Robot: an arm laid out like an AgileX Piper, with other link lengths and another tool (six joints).
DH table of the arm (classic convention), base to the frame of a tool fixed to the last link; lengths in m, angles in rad. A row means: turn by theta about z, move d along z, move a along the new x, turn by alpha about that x. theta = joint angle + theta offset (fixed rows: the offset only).
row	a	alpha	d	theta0
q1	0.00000	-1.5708	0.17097	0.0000
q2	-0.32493	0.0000	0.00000	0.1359
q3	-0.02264	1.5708	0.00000	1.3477
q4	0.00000	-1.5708	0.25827	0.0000
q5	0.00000	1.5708	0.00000	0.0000
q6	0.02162	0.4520	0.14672	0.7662
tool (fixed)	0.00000	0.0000	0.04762	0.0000
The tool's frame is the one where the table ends.
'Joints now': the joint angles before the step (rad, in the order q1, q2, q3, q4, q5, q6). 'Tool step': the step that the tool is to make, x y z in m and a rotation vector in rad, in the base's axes. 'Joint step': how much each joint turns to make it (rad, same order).
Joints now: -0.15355 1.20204 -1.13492 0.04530 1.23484 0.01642
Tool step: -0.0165 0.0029 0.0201 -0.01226 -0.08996 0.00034
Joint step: 0.00014 -0.09547 -0.00006 0.00160 0.00474 0.00014
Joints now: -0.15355 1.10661 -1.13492 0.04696 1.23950 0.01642
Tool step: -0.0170 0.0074 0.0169 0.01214 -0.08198 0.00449
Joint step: -0.00010 -0.08807 0.00009 0.02499 0.00884 -0.00011
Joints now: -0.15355 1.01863 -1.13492 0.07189 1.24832 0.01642
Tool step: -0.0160 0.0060 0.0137 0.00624 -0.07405 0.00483
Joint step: 0.00051 -0.07812 0.00009 0.01784 0.00577 0.00049
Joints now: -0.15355 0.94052 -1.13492 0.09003 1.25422 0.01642
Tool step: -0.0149 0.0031 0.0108 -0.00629 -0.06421 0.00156
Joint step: 0.00058 -0.06831 -0.00009 0.00353 0.00394 0.00058
